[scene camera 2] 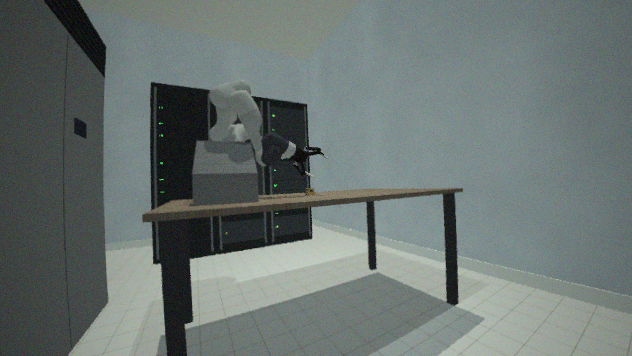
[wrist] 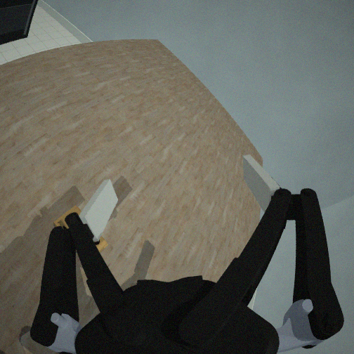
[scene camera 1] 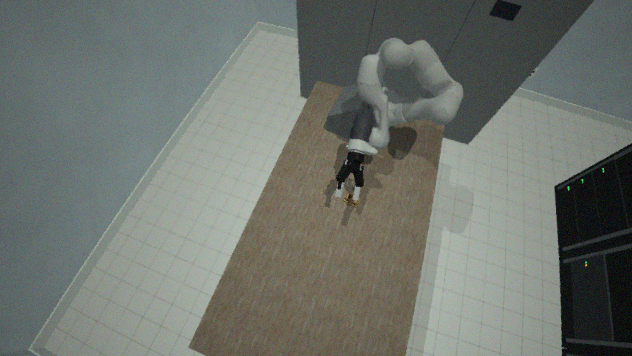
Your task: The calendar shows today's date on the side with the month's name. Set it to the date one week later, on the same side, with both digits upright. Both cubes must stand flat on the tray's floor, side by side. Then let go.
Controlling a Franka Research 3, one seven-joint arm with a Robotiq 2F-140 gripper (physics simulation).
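The small yellow calendar (scene camera 1: 354,203) (scene camera 2: 310,191) (wrist: 61,220) stands on the table. In the wrist view, the left finger covers its middle, and parts of its yellow edge show on both sides of that finger. The cubes cannot be told apart from the tray, and no month name or digit is readable in any view. My gripper (scene camera 1: 348,193) (scene camera 2: 319,166) (wrist: 176,178) is wide open with nothing between its fingers. It is tilted to point nearly level, away from the arm's base. In scene camera 2, its lower finger is above the calendar, clearly apart from it.
The wooden table (scene camera 1: 320,280) (scene camera 2: 390,194) (wrist: 150,100) carries the arm's grey base block (scene camera 2: 225,187) at one end. A tall grey cabinet (scene camera 1: 335,50) (scene camera 2: 35,175) stands beside that end. Black server racks (scene camera 1: 585,300) (scene camera 2: 180,200) stand away from the table. The arm's shadow falls around the calendar.
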